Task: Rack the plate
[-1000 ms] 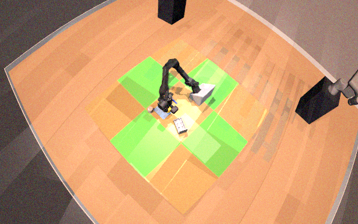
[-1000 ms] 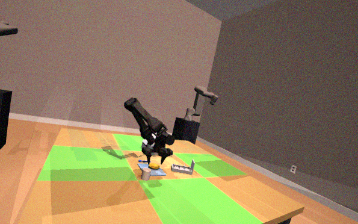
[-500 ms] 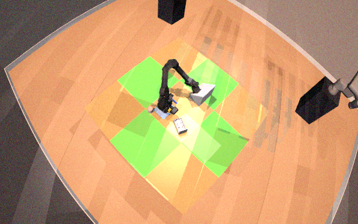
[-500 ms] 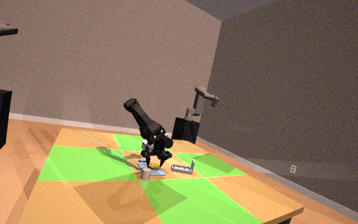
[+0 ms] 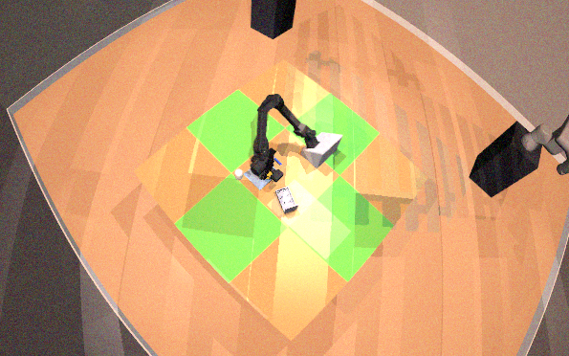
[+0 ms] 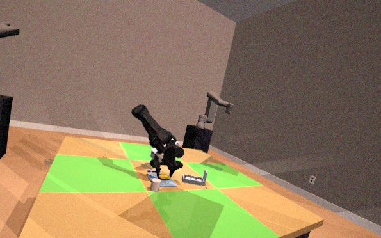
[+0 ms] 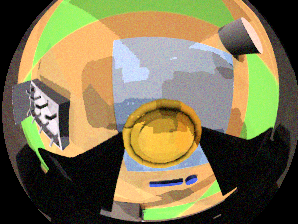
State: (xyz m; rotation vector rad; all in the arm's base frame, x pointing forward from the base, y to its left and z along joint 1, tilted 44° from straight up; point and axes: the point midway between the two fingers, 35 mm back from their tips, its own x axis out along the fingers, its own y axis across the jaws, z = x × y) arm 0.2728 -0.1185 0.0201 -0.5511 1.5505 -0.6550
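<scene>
The light blue mat lies 10 mm ahead of my gripper tip and 20 mm to the right of it. From my gripper tip the other things lie so: pale cup: 110 mm ahead, 100 mm to the right, 20 mm above; then yellow plate: 10 mm above; then dish rack: 50 mm ahead, 180 mm to the left, 20 mm above.
</scene>
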